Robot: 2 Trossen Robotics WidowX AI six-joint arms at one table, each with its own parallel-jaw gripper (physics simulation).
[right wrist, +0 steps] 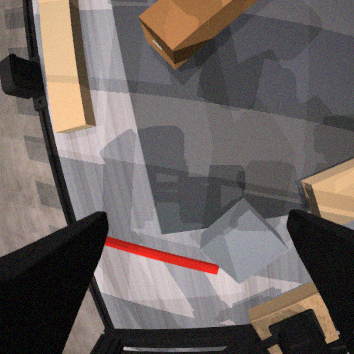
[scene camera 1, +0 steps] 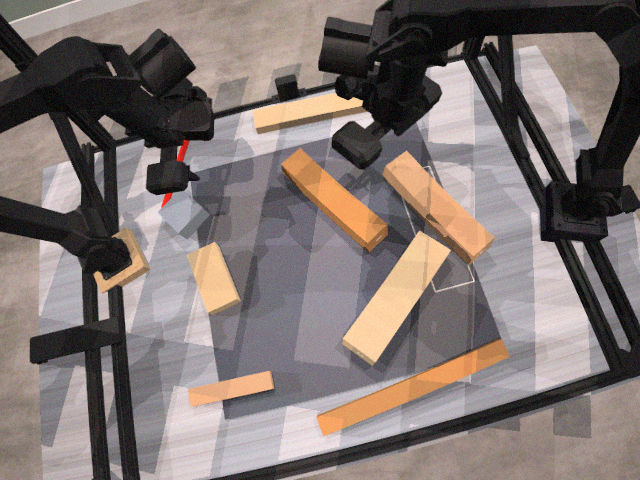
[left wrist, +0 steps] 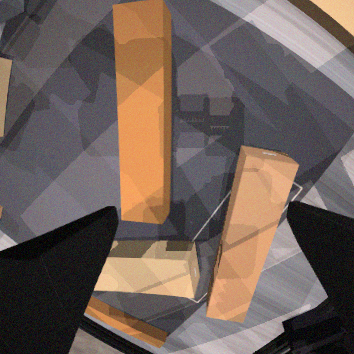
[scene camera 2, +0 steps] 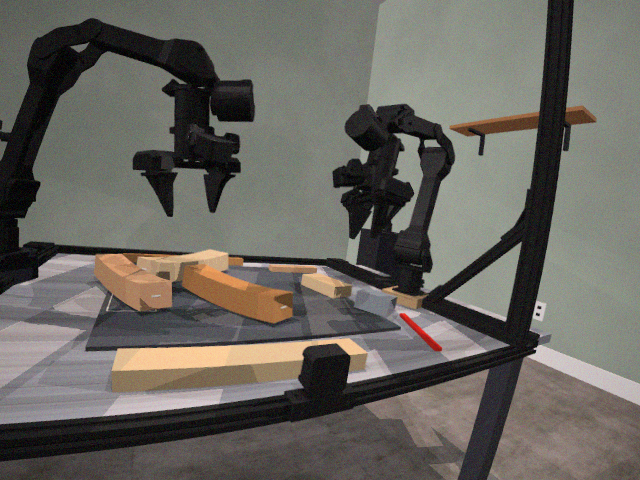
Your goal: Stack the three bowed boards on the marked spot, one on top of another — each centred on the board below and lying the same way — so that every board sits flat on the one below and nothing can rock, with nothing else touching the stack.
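Places are measured from the left arm's base along level axes (x right, y up, z back), in metres.
Pixels of known places: left gripper, fingertip midpoint: (scene camera 1: 379, 150) (left wrist: 202, 212) (scene camera 2: 192, 214); right gripper, fingertip midpoint: (right wrist: 198, 219) (scene camera 1: 198, 154) (scene camera 2: 361, 238); left arm's base, link origin: (scene camera 1: 579, 207) (left wrist: 329, 353); right arm's base, link origin: (right wrist: 296, 331) (scene camera 1: 113, 259) (scene camera 2: 408, 291).
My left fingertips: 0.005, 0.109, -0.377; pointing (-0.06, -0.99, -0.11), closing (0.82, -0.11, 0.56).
Note:
Ahead of a thing's pixels: the offset from my left fingertips to its top centre, as dx, dy, dz.
The salmon bowed board @(-0.021, -0.110, +0.115) (scene camera 1: 439, 206) (scene camera 2: 133, 284) (left wrist: 250, 240) lies skewed across the marked outline (scene camera 1: 453, 285) (left wrist: 212, 216). The pale bowed board @(-0.202, -0.110, +0.061) (scene camera 1: 395, 299) (scene camera 2: 206, 260) (left wrist: 150, 275) lies crosswise beside it, one end over the outline's edge. The orange bowed board @(-0.031, -0.109, -0.077) (scene camera 1: 336, 201) (scene camera 2: 235, 294) (left wrist: 142, 120) lies apart on the mat. In scene camera 2 the boards look lower in the middle than at their ends. My left gripper (scene camera 1: 387, 126) (scene camera 2: 191, 212) (left wrist: 202, 212) is open and empty, high above the boards. My right gripper (scene camera 2: 367, 235) (right wrist: 198, 219) is open and empty, high above the red stick and grey block.
A long pale beam @(+0.197, -0.142, -0.137) (scene camera 1: 305, 112) (scene camera 2: 232, 364) (right wrist: 62, 70) lies at one table edge, a long orange strip @(-0.351, -0.139, +0.104) (scene camera 1: 413, 387) opposite. A short pale block @(-0.213, -0.133, -0.280) (scene camera 1: 214, 279), a small salmon strip @(-0.402, -0.145, -0.205) (scene camera 1: 231, 388), a grey block @(-0.091, -0.122, -0.374) (scene camera 1: 184, 214) (right wrist: 242, 245) and a red stick @(+0.012, -0.161, -0.431) (scene camera 2: 419, 331) (right wrist: 162, 256) lie around.

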